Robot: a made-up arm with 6 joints.
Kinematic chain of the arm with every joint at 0, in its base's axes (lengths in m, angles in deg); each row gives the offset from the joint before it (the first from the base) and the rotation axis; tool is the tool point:
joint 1: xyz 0 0 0.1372 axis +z
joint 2: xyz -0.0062 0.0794 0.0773 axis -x
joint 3: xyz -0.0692 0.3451 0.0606 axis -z
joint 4: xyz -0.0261 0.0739 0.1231 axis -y
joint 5: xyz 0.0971 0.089 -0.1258 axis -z
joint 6: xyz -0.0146 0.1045 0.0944 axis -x
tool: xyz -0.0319 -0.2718 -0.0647
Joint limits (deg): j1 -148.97..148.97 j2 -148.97..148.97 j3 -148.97..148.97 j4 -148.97..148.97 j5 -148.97..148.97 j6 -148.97..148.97
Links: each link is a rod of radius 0.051 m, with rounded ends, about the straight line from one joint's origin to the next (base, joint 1, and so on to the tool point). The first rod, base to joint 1, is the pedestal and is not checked.
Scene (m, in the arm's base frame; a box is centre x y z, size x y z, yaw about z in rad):
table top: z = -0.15
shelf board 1: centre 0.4 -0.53 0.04 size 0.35 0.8 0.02 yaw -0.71
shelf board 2: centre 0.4 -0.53 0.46 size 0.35 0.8 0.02 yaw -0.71
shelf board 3: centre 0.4 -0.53 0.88 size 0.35 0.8 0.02 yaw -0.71
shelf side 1: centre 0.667 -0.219 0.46 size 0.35 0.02 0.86 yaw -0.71
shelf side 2: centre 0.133 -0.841 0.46 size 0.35 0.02 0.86 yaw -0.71
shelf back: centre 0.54 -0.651 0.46 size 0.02 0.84 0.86 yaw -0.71
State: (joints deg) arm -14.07 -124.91 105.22 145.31 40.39 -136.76
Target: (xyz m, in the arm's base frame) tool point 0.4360 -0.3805 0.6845
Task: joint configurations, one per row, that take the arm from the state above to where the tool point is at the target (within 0.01 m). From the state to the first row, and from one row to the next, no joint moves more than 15 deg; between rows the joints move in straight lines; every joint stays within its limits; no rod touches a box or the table.
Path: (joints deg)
1: -18.37 -113.64 110.37 139.74 32.70 -128.78
2: -22.67 -102.37 115.53 134.17 25.01 -120.81
3: -26.98 -91.10 120.68 128.60 17.32 -112.83
4: -19.35 -77.01 117.72 130.50 23.55 -109.82
5: -11.73 -62.92 114.75 132.40 29.78 -106.80
6: -4.11 -48.82 111.78 134.30 36.00 -103.79
7: -2.72 -60.11 107.93 137.97 36.57 -114.78
8: -1.34 -71.39 104.08 141.63 37.14 -125.76
9: 0.05 -82.68 100.23 145.30 37.71 -136.75
10: 1.43 -93.96 96.38 148.97 38.28 -147.74

